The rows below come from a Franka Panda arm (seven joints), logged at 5 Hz.
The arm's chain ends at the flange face. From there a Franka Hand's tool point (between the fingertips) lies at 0.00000 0.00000 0.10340 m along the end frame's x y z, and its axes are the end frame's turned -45 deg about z.
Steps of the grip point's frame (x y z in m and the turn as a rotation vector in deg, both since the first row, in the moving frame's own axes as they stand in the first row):
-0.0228, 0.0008, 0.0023, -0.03, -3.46, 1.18
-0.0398, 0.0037, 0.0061, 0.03, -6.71, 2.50
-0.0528, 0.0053, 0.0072, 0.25, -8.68, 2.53
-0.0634, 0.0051, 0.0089, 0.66, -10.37, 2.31
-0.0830, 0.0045, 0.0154, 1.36, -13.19, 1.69
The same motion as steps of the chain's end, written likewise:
-0.0111, 0.0123, 0.0025, -2.47, -2.43, 1.18
-0.0168, 0.0224, 0.0068, -4.72, -4.77, 2.50
-0.0220, 0.0306, 0.0084, -5.96, -6.31, 2.53
-0.0270, 0.0364, 0.0106, -6.87, -7.80, 2.31
-0.0369, 0.0472, 0.0182, -8.37, -10.29, 1.69

